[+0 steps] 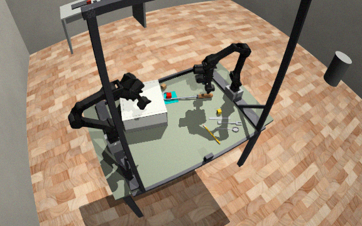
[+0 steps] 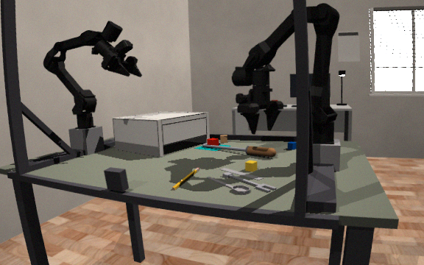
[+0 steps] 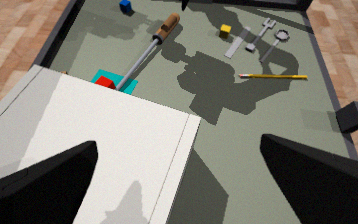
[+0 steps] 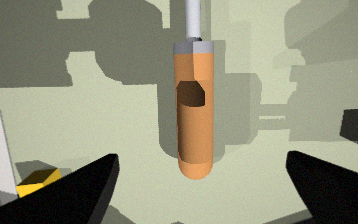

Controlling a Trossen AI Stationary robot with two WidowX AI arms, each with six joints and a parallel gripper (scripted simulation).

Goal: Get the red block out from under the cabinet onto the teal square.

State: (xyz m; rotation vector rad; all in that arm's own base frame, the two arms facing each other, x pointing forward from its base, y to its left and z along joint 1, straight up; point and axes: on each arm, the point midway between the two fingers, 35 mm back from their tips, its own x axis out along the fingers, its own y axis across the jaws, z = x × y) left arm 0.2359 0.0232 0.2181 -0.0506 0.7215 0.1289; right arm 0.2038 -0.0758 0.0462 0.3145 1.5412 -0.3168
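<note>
The hook tool lies 110 mm below my right hand, 100 mm to the left of it and 80 mm ahead of it. From my right hand the other things lie so: teal square 230 mm to the left, 120 mm below, 120 mm ahead; then blue cube 140 mm ahead, 110 mm below, 90 mm to the right; then yellow cube 160 mm behind, 110 mm below.
</note>
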